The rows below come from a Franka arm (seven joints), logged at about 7 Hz.
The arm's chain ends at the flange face. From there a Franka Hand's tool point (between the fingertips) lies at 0.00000 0.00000 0.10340 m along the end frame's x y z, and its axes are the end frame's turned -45 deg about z.
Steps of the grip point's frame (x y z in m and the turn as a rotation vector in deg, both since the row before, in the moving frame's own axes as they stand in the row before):
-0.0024 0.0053 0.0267 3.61 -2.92 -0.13
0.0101 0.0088 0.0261 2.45 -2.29 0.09
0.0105 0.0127 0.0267 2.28 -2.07 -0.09
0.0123 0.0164 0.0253 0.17 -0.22 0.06
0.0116 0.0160 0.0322 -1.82 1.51 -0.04
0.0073 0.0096 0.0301 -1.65 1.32 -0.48
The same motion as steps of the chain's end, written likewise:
0.0104 0.0063 0.0270 0.49 -4.62 -0.13
0.0194 -0.0007 0.0263 0.11 -3.35 0.09
0.0220 0.0018 0.0268 0.15 -3.08 -0.09
0.0208 0.0028 0.0253 -0.04 -0.28 0.06
0.0153 0.0027 0.0323 -0.22 2.35 -0.04
0.0082 0.0012 0.0302 -0.23 2.10 -0.48

